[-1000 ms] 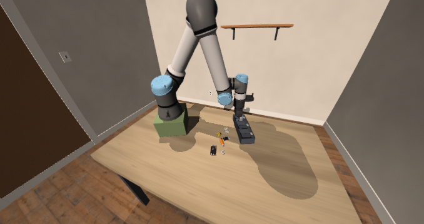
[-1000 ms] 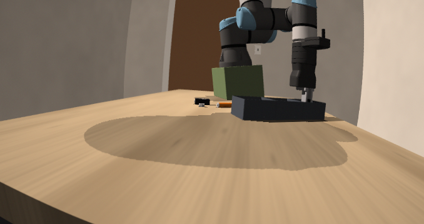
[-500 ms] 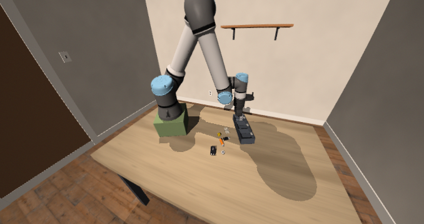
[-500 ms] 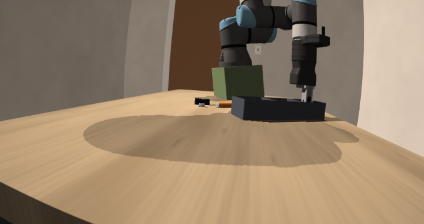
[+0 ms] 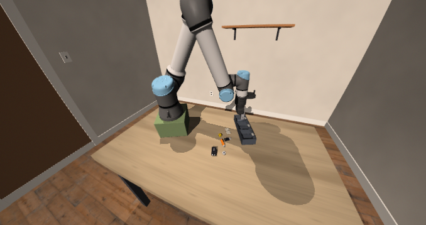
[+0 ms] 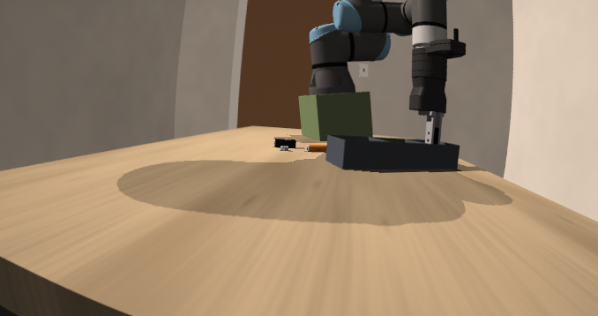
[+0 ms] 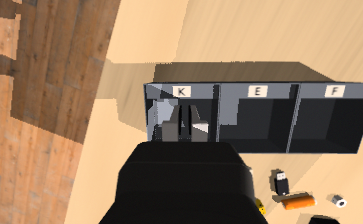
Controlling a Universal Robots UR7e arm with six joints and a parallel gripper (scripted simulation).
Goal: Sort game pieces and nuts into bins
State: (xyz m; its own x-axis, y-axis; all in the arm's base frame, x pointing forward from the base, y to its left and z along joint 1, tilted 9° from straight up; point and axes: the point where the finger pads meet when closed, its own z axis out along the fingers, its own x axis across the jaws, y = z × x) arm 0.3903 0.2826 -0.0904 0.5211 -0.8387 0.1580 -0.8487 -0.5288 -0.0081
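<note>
Now: hand 80 mm past the yellow die, 200 mm to the left of it and 50 mm above it. From my hand the other things lie so: white domino: 50 mm behind, 130 mm to the right, 50 mm below; then black USB stick: 20 mm behind, 200 mm to the right, 50 mm below; then dark bin row: 40 mm ahead, 70 mm to the right, 40 mm below.
</note>
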